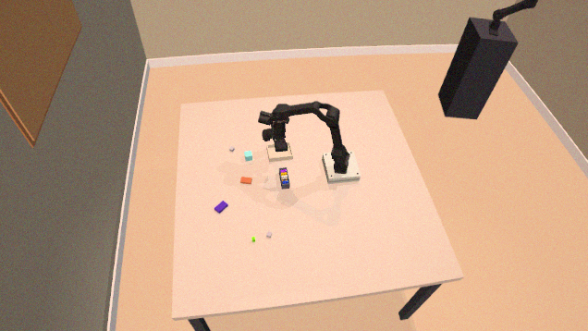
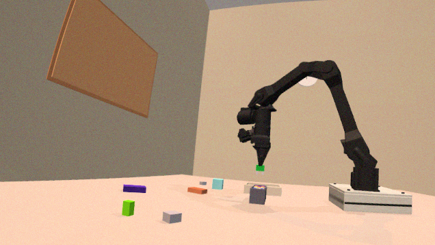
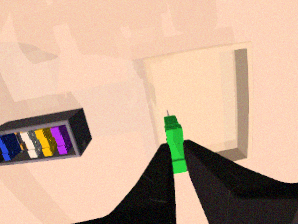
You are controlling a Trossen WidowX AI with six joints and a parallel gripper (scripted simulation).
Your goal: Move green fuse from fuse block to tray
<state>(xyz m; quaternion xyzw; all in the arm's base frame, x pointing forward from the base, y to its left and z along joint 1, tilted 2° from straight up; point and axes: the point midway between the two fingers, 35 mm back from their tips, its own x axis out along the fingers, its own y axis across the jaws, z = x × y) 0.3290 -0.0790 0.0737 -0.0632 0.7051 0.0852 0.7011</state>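
The low beige tray is 40 mm to the right of my gripper tip and 100 mm below it. Round my gripper tip: green fuse (10 mm below); then yellow fuse (40 mm behind, 120 mm to the left, 70 mm below); then purple fuse (30 mm behind, 100 mm to the left, 70 mm below).
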